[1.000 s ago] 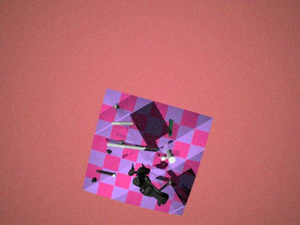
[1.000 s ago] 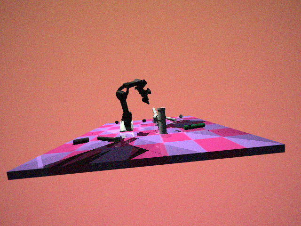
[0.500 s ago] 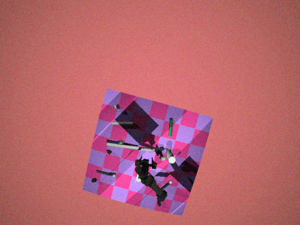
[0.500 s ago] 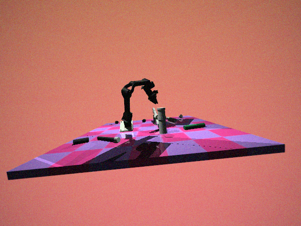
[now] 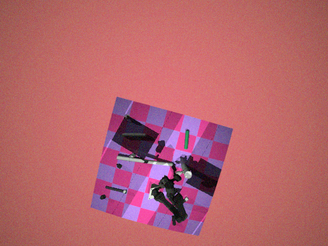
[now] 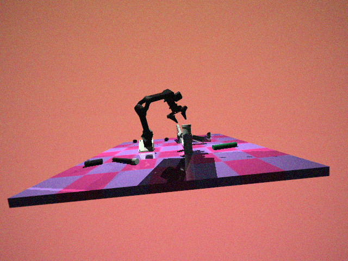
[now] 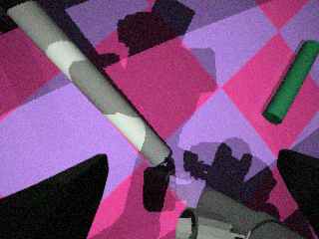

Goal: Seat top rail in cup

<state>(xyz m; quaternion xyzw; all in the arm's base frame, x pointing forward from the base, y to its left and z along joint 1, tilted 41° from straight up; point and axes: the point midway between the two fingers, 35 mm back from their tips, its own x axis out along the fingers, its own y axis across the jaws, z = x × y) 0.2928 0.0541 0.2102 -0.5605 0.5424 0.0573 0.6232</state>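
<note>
My gripper tip is 110 mm to the left of the hollow grey rail-end cup, 100 mm above it and 30 mm past it. From my gripper tip the other things lie so: grey tube: 410 mm to the left, 230 mm ahead, 210 mm below; then green cylinder: 290 mm ahead, 210 mm below, 140 mm to the right.
</note>
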